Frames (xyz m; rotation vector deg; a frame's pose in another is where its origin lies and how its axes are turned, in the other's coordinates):
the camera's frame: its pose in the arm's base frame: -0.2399 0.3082 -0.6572 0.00 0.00 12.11
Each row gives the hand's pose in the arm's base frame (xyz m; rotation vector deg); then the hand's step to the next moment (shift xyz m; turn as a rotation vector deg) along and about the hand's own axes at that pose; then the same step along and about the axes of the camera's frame.
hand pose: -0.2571 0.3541 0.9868 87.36 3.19 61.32
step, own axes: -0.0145 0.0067 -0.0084 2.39 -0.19 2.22
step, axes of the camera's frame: -0.0176 -0.0003 -0.0041 2.76 -0.84 1.53
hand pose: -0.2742 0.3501 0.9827 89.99 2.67 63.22
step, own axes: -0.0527 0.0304 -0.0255 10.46 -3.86 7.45
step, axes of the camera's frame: -0.0646 -0.0077 -0.0107 12.73 -1.04 4.08
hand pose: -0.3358 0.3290 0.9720 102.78 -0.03 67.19
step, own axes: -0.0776 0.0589 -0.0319 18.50 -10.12 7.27
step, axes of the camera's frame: -0.0988 -0.0249 -0.0108 21.17 4.53 5.37
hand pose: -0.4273 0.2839 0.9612 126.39 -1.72 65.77
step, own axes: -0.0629 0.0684 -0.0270 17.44 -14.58 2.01
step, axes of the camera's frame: -0.0890 -0.0380 0.0007 19.39 11.20 4.38
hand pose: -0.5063 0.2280 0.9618 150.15 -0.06 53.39
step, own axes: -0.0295 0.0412 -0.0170 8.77 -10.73 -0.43
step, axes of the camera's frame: -0.0451 -0.0275 0.0079 10.05 9.31 2.11
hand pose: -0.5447 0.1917 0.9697 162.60 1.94 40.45
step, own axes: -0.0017 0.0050 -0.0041 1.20 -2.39 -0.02
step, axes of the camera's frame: -0.0044 -0.0033 0.0038 1.61 2.14 0.06
